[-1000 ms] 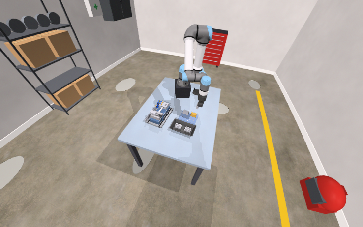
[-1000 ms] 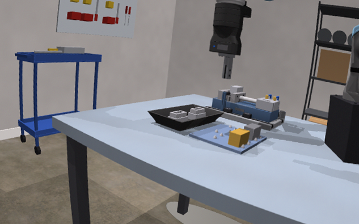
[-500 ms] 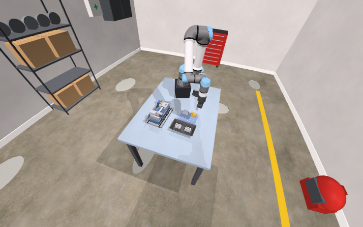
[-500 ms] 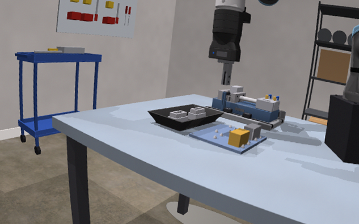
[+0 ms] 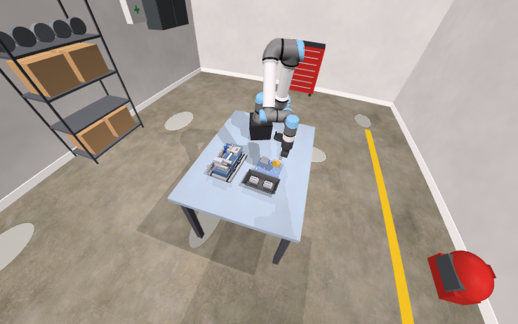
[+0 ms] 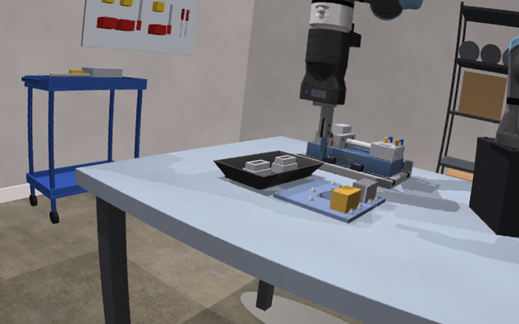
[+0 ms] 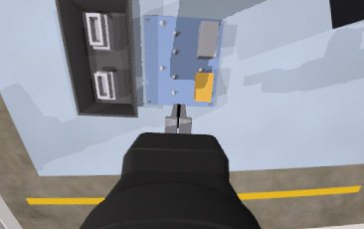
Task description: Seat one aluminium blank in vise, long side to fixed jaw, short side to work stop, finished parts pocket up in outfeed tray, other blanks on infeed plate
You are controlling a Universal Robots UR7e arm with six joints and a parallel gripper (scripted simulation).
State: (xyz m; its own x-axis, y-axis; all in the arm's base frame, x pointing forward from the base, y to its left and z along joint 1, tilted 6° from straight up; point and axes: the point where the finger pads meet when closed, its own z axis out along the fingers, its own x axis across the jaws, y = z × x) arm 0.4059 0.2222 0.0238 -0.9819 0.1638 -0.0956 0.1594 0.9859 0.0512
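My gripper is now 6 cm past the brass blank, 2 cm to the left of it and 13 cm above it. Round my hand: vise (3 cm ahead, 38 cm to the right, 11 cm below).
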